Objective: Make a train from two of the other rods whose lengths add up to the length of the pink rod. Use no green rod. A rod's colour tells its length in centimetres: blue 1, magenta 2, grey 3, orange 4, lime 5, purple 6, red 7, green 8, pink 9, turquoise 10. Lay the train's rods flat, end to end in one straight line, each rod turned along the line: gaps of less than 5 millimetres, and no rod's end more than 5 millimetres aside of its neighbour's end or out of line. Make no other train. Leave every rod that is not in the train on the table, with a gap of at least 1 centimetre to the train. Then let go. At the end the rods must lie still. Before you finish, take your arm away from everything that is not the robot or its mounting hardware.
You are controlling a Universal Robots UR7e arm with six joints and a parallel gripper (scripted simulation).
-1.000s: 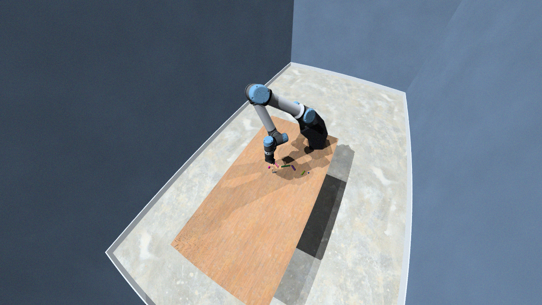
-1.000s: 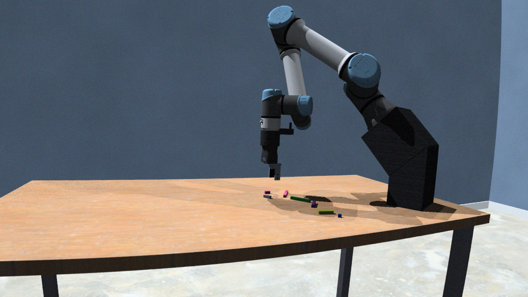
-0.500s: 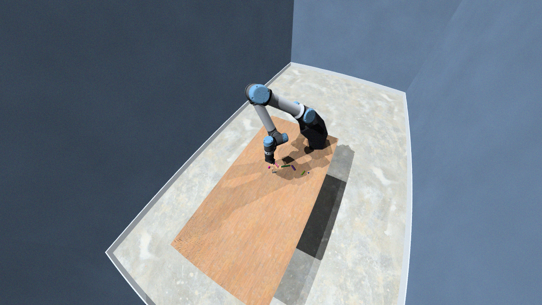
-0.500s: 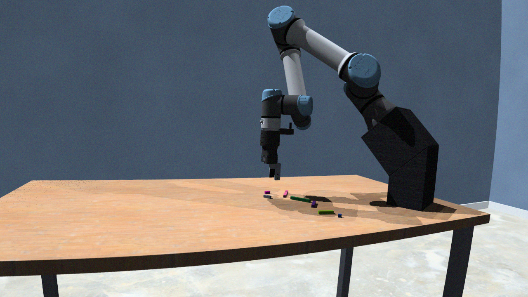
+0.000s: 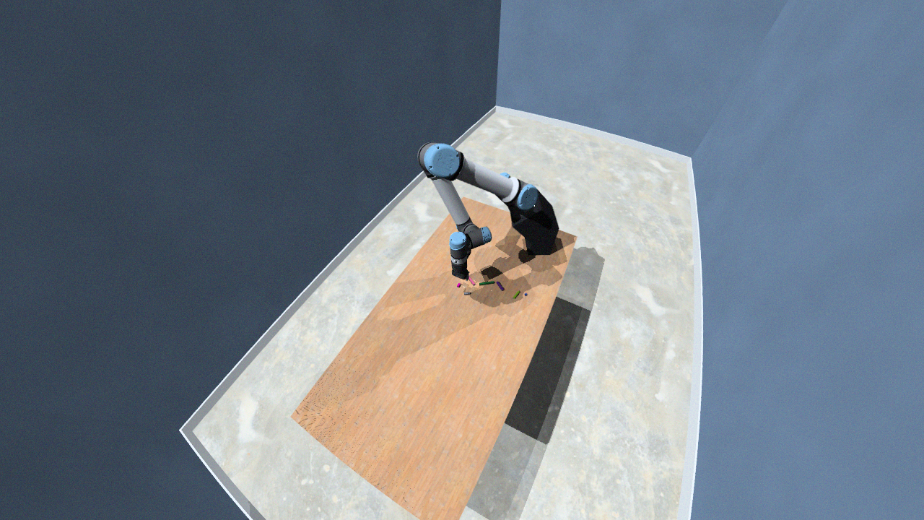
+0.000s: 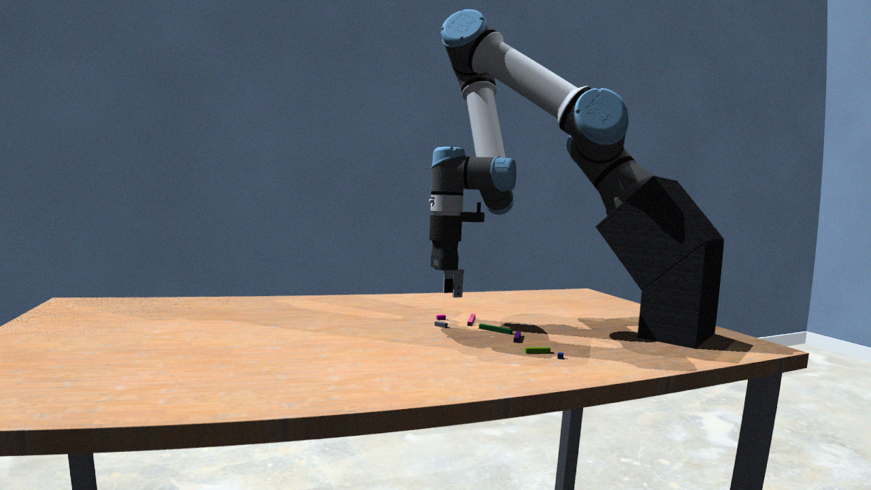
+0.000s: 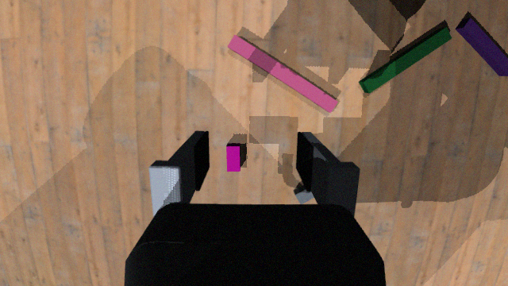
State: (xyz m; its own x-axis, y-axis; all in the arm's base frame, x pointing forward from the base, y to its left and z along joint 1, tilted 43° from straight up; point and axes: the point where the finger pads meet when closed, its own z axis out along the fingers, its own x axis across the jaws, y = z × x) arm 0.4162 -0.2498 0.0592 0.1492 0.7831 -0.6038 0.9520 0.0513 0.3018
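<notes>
My hand is 50 mm short of the grey rod, 40 mm to the right of it and 70 mm above it. From my hand the other things lie so: magenta rod 20 mm ahead, 20 mm to the right, 70 mm below; green rod 40 mm behind, 130 mm to the left, 70 mm below; pink rod 40 mm behind, 30 mm to the left, 70 mm below.
</notes>
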